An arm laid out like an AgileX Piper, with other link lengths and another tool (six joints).
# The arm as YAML. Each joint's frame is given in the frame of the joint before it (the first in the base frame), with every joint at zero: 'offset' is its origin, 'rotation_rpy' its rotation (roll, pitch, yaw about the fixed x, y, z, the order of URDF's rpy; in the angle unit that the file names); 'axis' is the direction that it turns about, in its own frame. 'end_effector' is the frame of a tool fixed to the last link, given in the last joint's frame.
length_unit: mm
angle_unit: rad
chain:
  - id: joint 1
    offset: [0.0, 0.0, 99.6]
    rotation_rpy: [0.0, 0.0, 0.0]
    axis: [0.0, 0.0, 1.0]
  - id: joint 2
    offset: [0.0, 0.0, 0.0]
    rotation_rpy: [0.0, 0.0, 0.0]
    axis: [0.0, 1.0, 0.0]
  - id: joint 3
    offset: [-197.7, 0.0, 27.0]
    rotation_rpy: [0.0, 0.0, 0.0]
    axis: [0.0, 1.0, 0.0]
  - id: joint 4
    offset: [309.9, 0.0, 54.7]
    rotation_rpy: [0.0, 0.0, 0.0]
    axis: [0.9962, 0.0, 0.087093]
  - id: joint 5
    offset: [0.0, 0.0, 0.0]
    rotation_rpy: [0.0, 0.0, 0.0]
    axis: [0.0, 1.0, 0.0]
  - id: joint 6
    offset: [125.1, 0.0, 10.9]
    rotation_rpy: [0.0, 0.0, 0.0]
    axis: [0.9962, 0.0, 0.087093]
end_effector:
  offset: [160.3, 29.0, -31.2]
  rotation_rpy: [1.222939, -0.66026, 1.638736]
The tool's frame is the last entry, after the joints.
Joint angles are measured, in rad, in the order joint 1, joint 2, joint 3, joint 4, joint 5, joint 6. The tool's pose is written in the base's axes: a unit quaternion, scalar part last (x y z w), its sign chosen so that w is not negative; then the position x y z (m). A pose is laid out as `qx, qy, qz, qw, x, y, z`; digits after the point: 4 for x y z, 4 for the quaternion.
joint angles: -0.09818, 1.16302, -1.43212, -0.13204, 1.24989, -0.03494
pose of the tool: 0.8267, 0.3517, 0.2985, 0.3222, 0.3694, -0.0465, 0.1768
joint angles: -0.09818, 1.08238, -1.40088, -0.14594, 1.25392, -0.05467
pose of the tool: 0.8141, 0.3533, 0.3113, 0.3399, 0.3573, -0.0502, 0.1923
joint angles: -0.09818, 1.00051, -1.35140, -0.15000, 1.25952, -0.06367
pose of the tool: 0.8074, 0.3527, 0.3199, 0.3484, 0.3434, -0.0505, 0.1991
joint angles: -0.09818, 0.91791, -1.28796, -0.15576, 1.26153, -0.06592
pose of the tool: 0.8036, 0.3507, 0.3248, 0.3547, 0.3296, -0.0509, 0.1995
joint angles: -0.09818, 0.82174, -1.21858, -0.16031, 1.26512, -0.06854
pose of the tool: 0.7987, 0.3477, 0.3321, 0.3618, 0.3142, -0.0508, 0.2003
